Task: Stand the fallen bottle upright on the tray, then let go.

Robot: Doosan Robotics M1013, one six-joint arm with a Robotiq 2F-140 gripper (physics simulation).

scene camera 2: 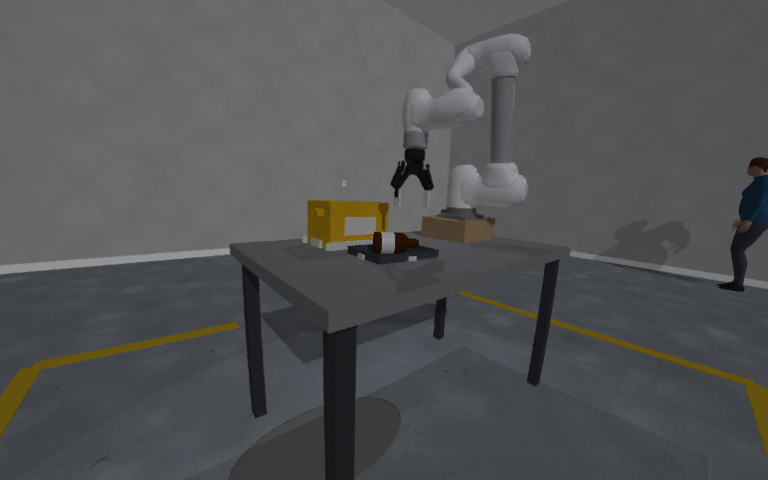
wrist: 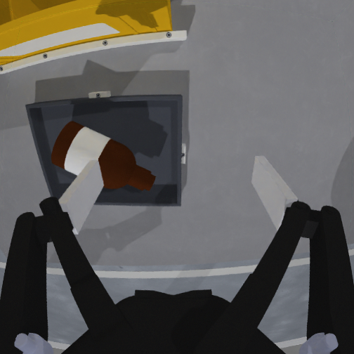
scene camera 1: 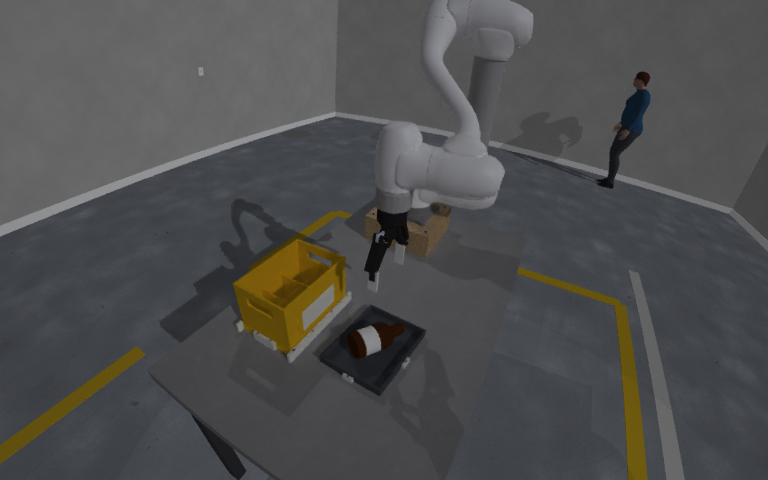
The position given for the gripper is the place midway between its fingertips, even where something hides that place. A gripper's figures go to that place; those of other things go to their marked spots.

Scene:
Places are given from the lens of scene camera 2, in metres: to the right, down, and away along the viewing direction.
gripper (scene camera 2: 411,206): 0.10, -0.12, 1.07
brown bottle (scene camera 2: 383,242): 0.00, 0.01, 0.94

